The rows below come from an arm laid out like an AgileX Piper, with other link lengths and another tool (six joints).
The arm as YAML. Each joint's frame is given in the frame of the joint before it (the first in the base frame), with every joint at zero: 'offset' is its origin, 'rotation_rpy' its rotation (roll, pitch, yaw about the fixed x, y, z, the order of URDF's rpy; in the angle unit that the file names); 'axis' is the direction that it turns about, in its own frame. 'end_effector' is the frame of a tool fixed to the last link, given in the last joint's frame.
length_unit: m
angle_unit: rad
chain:
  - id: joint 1
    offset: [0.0, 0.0, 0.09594]
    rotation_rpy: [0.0, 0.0, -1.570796]
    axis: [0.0, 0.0, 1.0]
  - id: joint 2
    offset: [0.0, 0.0, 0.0]
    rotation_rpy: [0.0, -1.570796, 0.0]
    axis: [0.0, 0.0, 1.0]
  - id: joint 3
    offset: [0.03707, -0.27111, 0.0]
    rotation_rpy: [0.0, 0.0, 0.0]
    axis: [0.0, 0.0, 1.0]
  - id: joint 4
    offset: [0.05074, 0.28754, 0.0]
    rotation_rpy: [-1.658, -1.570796, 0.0]
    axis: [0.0, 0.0, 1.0]
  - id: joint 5
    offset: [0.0, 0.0, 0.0]
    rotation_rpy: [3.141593, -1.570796, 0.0]
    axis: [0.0, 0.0, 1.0]
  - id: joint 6
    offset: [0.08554, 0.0, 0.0]
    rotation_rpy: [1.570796, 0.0, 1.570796]
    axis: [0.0, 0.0, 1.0]
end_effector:
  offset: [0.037, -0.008, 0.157]
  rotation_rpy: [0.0, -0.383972, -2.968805]
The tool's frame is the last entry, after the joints.
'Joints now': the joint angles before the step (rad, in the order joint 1, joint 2, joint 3, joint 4, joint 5, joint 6). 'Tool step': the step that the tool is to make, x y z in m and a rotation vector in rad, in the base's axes. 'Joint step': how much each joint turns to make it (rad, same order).
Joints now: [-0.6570, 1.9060, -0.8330, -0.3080, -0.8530, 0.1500]
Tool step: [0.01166, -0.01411, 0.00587, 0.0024, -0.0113, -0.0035]
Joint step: [-0.0120, 0.0320, -0.0740, -0.0221, 0.0291, 0.0301]
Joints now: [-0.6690, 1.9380, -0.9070, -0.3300, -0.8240, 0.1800]
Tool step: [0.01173, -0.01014, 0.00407, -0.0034, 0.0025, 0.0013]
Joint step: [-0.0020, 0.0280, -0.0690, -0.0170, 0.0390, 0.0170]
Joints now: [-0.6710, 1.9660, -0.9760, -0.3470, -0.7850, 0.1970]
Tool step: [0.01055, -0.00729, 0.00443, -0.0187, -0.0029, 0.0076]
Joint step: [0.0000, 0.0270, -0.0550, -0.0140, 0.0150, 0.0000]
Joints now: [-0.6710, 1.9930, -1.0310, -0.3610, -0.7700, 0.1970]
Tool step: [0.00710, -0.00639, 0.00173, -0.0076, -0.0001, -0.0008]
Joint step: [0.0000, 0.0220, -0.0420, -0.0040, 0.0160, 0.0010]
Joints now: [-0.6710, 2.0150, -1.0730, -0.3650, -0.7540, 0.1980]
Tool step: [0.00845, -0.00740, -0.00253, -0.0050, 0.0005, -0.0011]
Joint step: [0.0000, 0.0370, -0.0500, -0.0020, 0.0110, 0.0001]
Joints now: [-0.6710, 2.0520, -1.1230, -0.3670, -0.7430, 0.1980]
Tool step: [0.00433, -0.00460, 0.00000, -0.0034, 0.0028, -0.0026]
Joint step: [0.0000, 0.0160, -0.0290, -0.0011, 0.0140, 0.0001]
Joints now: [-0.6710, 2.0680, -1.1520, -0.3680, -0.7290, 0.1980]
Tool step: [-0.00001, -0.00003, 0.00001, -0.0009, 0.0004, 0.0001]
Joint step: [0.0000, 0.0000, 0.0000, 0.0001, 0.0000, -0.0011]
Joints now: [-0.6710, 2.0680, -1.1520, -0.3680, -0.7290, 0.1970]
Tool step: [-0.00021, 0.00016, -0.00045, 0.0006, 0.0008, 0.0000]
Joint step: [0.0000, 0.0000, 0.0010, 0.0000, 0.0000, 0.0000]
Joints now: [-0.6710, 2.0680, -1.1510, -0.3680, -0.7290, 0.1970]
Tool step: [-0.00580, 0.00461, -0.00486, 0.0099, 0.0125, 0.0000]
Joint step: [0.0000, -0.0140, 0.0300, 0.0001, -0.0001, -0.0001]
